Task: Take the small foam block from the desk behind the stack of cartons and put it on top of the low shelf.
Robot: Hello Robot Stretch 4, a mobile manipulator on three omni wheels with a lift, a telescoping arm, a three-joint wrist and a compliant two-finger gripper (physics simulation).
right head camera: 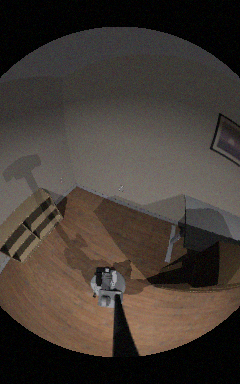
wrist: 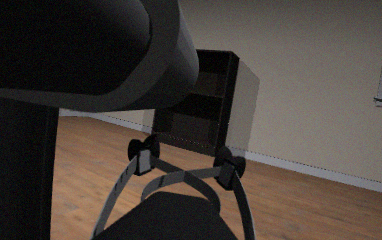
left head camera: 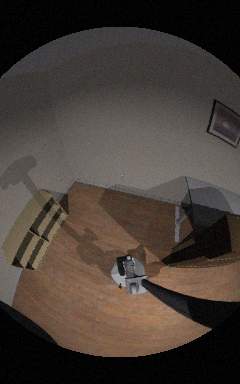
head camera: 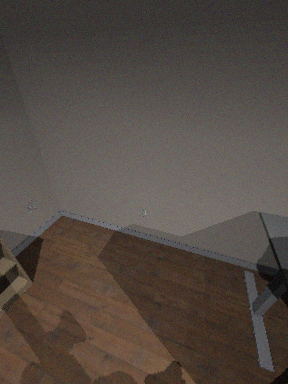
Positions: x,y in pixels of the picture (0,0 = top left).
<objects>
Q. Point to a low tan shelf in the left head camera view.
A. At 40,220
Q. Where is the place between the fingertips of my gripper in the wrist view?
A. At 187,153
</objects>
